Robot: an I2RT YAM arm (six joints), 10 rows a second.
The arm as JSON. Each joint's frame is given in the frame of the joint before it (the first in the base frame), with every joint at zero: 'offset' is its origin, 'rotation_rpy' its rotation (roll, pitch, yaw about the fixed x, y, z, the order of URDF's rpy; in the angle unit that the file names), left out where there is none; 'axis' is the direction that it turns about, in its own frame. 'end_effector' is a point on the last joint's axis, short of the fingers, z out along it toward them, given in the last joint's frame.
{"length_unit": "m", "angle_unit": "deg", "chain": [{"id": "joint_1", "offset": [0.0, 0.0, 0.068], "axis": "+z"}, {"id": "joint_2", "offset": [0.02, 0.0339, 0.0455], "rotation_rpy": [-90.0, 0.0, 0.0], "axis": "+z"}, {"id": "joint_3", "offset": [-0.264, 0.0, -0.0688], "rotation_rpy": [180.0, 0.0, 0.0], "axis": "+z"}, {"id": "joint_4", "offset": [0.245, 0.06, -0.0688], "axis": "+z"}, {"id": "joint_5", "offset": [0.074, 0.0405, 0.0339], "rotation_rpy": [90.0, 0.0, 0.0], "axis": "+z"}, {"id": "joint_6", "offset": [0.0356, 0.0, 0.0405], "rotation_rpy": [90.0, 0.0, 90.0], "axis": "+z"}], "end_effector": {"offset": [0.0, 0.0, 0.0], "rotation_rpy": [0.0, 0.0, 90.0]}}
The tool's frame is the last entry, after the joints.
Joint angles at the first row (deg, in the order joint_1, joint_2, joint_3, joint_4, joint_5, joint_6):
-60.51, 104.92, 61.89, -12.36, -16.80, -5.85
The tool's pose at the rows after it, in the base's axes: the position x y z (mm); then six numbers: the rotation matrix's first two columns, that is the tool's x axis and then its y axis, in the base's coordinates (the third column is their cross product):
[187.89 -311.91 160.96 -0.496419 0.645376 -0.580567 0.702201 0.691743 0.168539]
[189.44 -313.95 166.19 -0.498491 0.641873 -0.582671 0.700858 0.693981 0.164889]
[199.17 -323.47 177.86 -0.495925 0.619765 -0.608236 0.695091 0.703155 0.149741]
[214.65 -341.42 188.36 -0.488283 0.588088 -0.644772 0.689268 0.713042 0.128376]
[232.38 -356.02 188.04 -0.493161 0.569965 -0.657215 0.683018 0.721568 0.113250]
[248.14 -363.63 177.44 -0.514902 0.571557 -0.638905 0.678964 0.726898 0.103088]
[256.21 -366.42 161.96 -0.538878 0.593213 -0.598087 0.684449 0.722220 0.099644]
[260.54 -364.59 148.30 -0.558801 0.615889 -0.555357 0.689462 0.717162 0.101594]
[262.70 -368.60 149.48 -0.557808 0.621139 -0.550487 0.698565 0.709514 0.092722]
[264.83 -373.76 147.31 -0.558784 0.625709 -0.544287 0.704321 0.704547 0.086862]
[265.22 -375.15 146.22 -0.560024 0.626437 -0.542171 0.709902 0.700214 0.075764]
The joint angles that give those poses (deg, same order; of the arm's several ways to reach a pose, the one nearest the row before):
-60.53, 103.50, 61.49, -14.20, -16.56, -6.87
-60.47, 103.44, 62.72, -15.36, -16.45, -7.03
-59.86, 104.55, 66.59, -16.21, -15.97, -7.03
-59.18, 107.79, 72.66, -16.25, -15.31, -7.03
-58.06, 112.01, 78.13, -16.42, -14.44, -6.94
-56.75, 116.11, 81.93, -17.37, -13.23, -6.92
-55.99, 119.33, 83.88, -18.94, -12.01, -6.74
-55.33, 121.32, 84.42, -20.38, -11.16, -6.39
-55.33, 122.17, 86.15, -21.47, -10.33, -6.15
-55.44, 123.55, 87.94, -22.26, -9.82, -6.13
-55.44, 123.92, 88.31, -22.33, -9.06, -6.15

